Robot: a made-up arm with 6 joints. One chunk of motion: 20 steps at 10 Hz.
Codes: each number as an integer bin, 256 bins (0 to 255) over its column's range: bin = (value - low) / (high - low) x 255, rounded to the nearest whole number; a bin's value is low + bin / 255 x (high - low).
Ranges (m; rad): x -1..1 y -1..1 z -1..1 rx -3.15..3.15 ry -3.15..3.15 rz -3.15..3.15
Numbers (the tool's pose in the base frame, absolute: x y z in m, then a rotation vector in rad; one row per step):
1: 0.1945 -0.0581 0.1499 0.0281 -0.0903 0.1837
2: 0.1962 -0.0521 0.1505 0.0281 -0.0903 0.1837
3: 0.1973 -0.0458 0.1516 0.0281 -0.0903 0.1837
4: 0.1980 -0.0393 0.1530 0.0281 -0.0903 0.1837
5: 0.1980 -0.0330 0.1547 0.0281 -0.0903 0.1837
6: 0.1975 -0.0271 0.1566 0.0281 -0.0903 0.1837
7: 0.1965 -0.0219 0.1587 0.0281 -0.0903 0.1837
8: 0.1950 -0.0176 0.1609 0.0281 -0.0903 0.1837
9: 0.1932 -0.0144 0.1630 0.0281 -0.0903 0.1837
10: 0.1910 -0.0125 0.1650 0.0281 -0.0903 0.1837
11: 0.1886 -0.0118 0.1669 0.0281 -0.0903 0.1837
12: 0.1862 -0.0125 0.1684 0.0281 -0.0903 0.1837
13: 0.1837 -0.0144 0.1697 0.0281 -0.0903 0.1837
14: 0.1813 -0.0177 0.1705 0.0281 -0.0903 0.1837
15: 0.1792 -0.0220 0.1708 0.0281 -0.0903 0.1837
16: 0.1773 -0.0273 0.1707 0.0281 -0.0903 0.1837
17: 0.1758 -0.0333 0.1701 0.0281 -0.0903 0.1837
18: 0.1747 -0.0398 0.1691 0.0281 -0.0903 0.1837
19: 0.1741 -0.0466 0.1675 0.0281 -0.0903 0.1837
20: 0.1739 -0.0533 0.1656 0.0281 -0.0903 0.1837
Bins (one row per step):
1: 152 120 147 129 124 135
2: 153 121 147 129 124 135
3: 153 122 147 129 124 135
4: 153 122 147 129 124 135
5: 153 123 147 129 124 135
6: 153 124 147 129 124 135
7: 153 125 148 129 124 135
8: 152 125 148 129 124 135
9: 152 126 148 129 124 135
10: 152 126 149 129 124 135
11: 152 126 149 129 124 135
12: 151 126 149 129 124 135
13: 151 126 149 129 124 135
14: 151 125 149 129 124 135
15: 150 125 149 129 124 135
16: 150 124 149 129 124 135
17: 150 123 149 129 124 135
18: 150 122 149 129 124 135
19: 150 122 149 129 124 135
20: 150 121 149 129 124 135

